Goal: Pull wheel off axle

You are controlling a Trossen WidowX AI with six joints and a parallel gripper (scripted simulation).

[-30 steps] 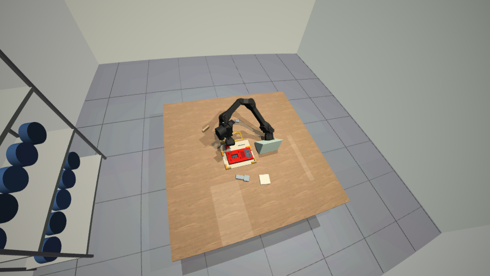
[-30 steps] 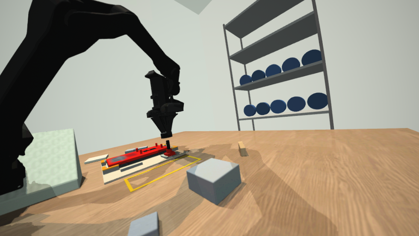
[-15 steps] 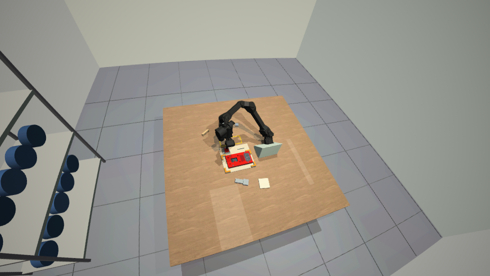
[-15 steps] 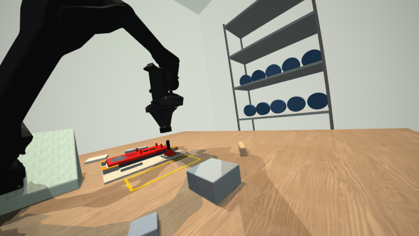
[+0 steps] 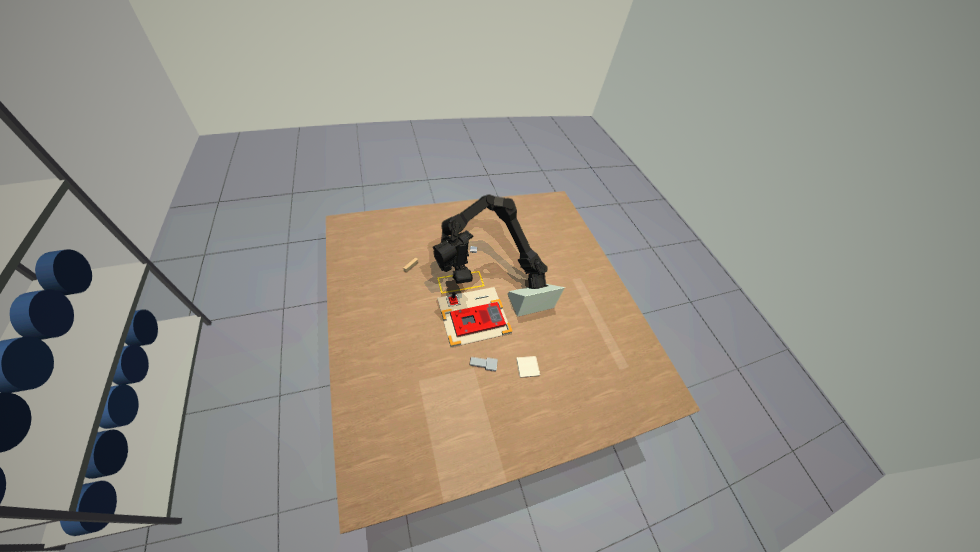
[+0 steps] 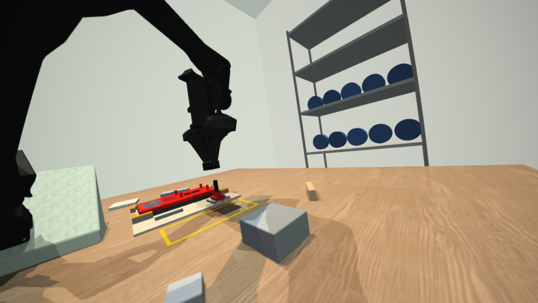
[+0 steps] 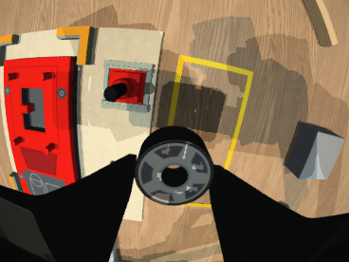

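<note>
Right now my gripper tip is 70 mm above the upright axle, 50 mm to the right of it and 30 mm short of it. Round my gripper tip: wheel (right at my gripper tip); small wooden block (180 mm to the right, 150 mm ahead, 100 mm below); grey block (210 mm to the right, 90 mm below, 30 mm behind).
</note>
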